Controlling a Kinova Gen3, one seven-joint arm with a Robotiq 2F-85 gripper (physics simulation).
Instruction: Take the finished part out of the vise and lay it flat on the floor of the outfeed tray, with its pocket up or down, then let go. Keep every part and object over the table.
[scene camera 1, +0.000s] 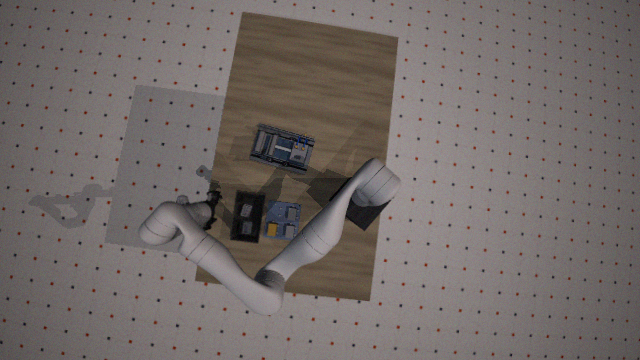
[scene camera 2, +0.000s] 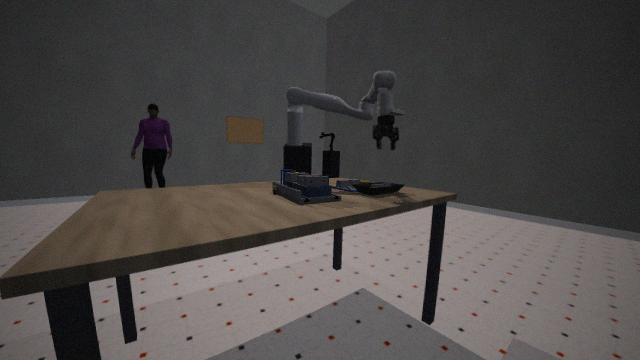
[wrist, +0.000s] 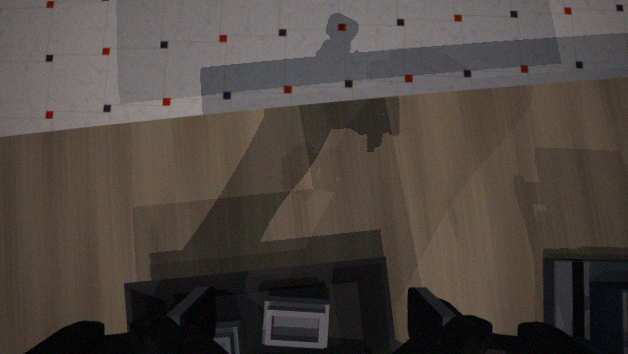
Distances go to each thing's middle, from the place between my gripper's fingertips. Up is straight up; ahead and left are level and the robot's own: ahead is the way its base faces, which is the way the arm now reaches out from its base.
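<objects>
You'd find the blue board (scene camera 1: 273, 211) 70 mm to the left of my hand, 240 mm behind it and 210 mm below it.
</objects>
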